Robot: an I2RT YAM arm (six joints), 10 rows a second.
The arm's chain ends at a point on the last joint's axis. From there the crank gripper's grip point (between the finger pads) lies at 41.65 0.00 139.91 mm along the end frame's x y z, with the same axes.
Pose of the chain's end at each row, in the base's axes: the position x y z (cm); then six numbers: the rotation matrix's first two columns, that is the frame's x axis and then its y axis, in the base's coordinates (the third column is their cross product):
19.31 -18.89 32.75 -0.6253 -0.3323 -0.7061 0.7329 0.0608 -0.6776
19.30 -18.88 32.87 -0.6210 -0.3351 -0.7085 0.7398 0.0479 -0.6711
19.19 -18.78 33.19 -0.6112 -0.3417 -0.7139 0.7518 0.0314 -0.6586
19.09 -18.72 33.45 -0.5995 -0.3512 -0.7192 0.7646 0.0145 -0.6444
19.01 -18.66 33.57 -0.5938 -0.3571 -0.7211 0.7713 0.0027 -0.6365
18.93 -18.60 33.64 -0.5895 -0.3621 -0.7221 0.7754 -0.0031 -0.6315
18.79 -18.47 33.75 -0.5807 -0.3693 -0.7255 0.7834 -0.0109 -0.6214
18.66 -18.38 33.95 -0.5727 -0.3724 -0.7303 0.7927 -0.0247 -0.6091
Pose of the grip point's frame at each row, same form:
20.46 -33.44 32.68 -0.6253 -0.3323 -0.7061 0.7329 0.0608 -0.6776
20.33 -33.44 32.97 -0.6210 -0.3351 -0.7085 0.7398 0.0479 -0.6711
20.11 -33.34 33.54 -0.6112 -0.3417 -0.7139 0.7518 0.0314 -0.6586
19.91 -33.28 34.09 -0.5995 -0.3512 -0.7192 0.7646 0.0145 -0.6444
19.74 -33.22 34.40 -0.5938 -0.3571 -0.7211 0.7713 0.0027 -0.6365
19.64 -33.15 34.59 -0.5895 -0.3621 -0.7221 0.7754 -0.0031 -0.6315
19.47 -33.01 34.86 -0.5807 -0.3693 -0.7255 0.7834 -0.0109 -0.6214
19.20 -32.91 35.24 -0.5727 -0.3724 -0.7303 0.7927 -0.0247 -0.6091

